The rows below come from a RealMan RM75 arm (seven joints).
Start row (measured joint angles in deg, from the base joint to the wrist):
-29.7, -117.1, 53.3, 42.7, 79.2, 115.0, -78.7
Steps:
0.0, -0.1, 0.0, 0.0, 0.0, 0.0, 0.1
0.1, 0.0, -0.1, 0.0, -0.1, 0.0, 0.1
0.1, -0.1, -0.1, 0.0, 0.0, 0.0, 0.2
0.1, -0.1, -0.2, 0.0, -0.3, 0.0, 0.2
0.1, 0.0, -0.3, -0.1, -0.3, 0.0, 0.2
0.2, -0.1, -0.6, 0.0, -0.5, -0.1, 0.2
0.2, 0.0, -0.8, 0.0, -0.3, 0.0, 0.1
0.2, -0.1, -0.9, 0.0, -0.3, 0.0, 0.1
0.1, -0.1, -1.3, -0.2, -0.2, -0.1, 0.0
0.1, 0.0, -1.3, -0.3, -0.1, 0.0, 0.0
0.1, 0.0, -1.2, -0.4, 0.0, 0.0, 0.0
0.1, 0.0, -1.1, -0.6, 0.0, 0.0, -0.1
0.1, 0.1, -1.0, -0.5, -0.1, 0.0, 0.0
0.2, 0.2, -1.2, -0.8, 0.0, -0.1, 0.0
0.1, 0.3, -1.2, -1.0, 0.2, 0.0, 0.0
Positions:
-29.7, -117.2, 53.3, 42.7, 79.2, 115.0, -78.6
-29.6, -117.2, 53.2, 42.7, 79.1, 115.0, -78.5
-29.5, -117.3, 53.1, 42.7, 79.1, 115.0, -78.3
-29.4, -117.4, 52.9, 42.7, 78.8, 115.0, -78.1
-29.3, -117.4, 52.6, 42.6, 78.5, 115.0, -77.9
-29.1, -117.5, 52.0, 42.6, 78.0, 114.9, -77.7
-28.9, -117.5, 51.2, 42.6, 77.7, 114.9, -77.6
-28.7, -117.6, 50.3, 42.6, 77.4, 114.9, -77.5
-28.6, -117.7, 49.0, 42.4, 77.2, 114.8, -77.5
-28.5, -117.7, 47.7, 42.1, 77.1, 114.8, -77.5
-28.4, -117.7, 46.5, 41.7, 77.1, 114.8, -77.5
-28.3, -117.7, 45.4, 41.1, 77.1, 114.8, -77.6
-28.2, -117.6, 44.4, 40.6, 77.0, 114.8, -77.6
-28.0, -117.4, 43.2, 39.8, 77.0, 114.7, -77.6
-27.9, -117.1, 42.0, 38.8, 77.2, 114.7, -77.6

